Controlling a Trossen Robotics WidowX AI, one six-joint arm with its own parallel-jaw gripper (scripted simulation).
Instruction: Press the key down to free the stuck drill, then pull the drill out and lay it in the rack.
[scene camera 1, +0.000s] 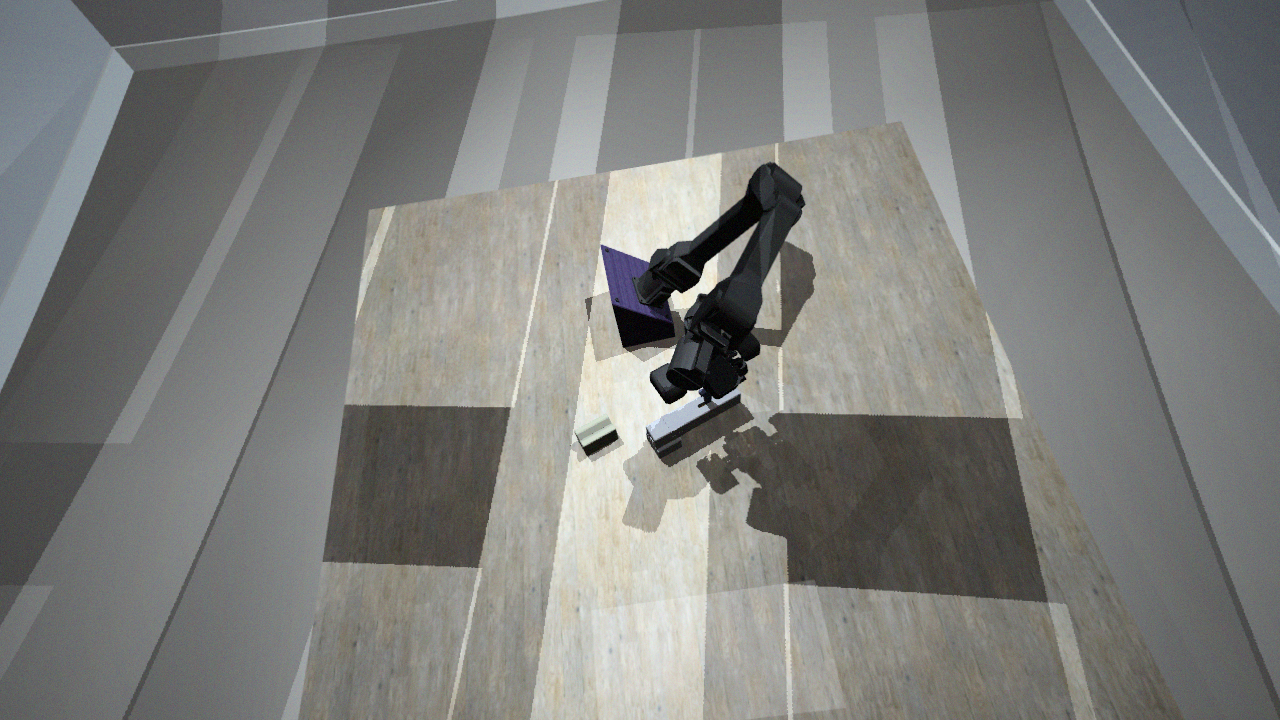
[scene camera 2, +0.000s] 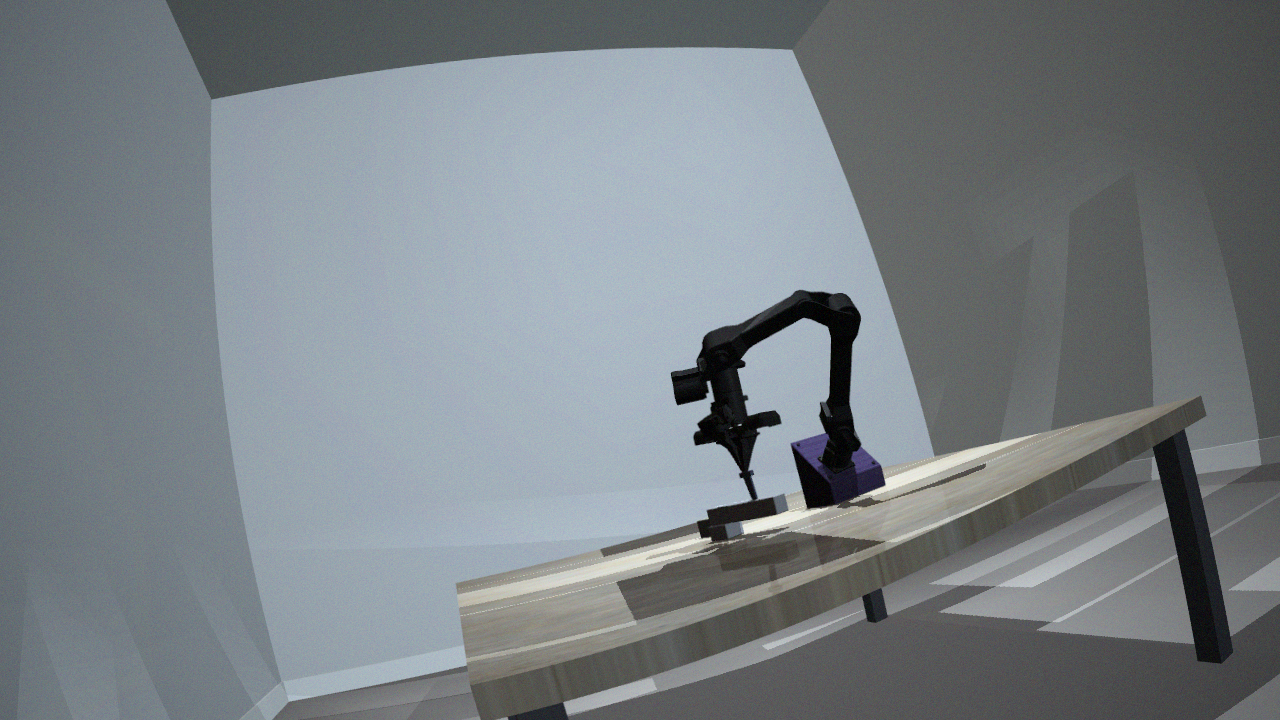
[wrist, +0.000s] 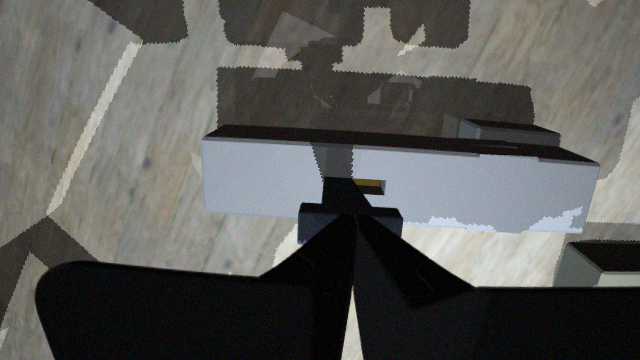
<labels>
gripper: scene camera 1 706, 389; scene camera 2; wrist
same spot on gripper: (wrist: 402, 297) = (scene camera 2: 732, 448)
same spot on grey housing block: (wrist: 508, 177) = (scene camera 1: 674, 424)
</labels>
